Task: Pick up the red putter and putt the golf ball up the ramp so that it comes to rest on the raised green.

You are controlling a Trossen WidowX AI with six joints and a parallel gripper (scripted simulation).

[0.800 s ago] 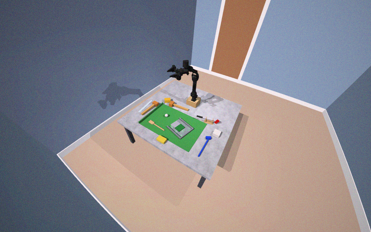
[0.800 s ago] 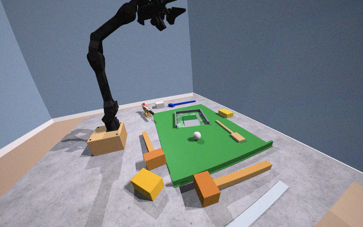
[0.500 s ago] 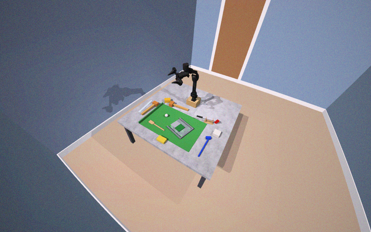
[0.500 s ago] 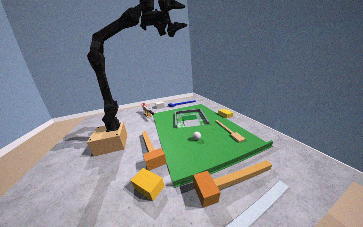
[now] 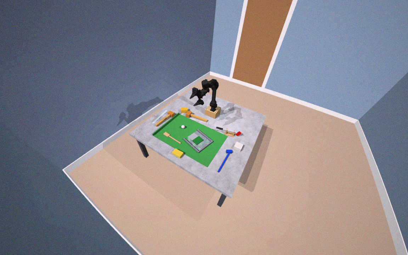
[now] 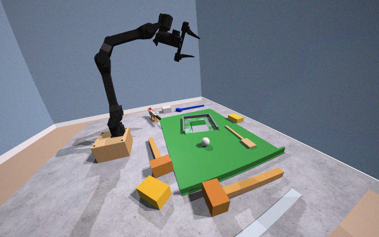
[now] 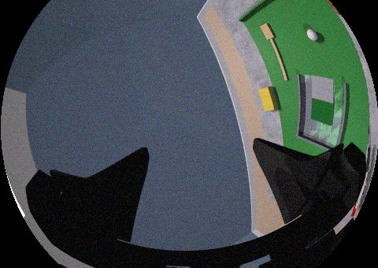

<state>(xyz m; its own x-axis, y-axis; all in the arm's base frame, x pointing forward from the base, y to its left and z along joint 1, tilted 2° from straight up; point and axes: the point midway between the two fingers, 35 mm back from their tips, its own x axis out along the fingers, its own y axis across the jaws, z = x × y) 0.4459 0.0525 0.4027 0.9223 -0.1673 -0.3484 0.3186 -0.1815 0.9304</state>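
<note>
My gripper tip is now 310 mm past the red putter, 300 mm to the right of it and 420 mm above it. Also, from my gripper tip: blue putter (30 mm ahead, 460 mm to the left, 460 mm below); then green mat (20 mm to the right, 470 mm below); then white golf ball (40 mm behind, 170 mm to the right, 450 mm below).
</note>
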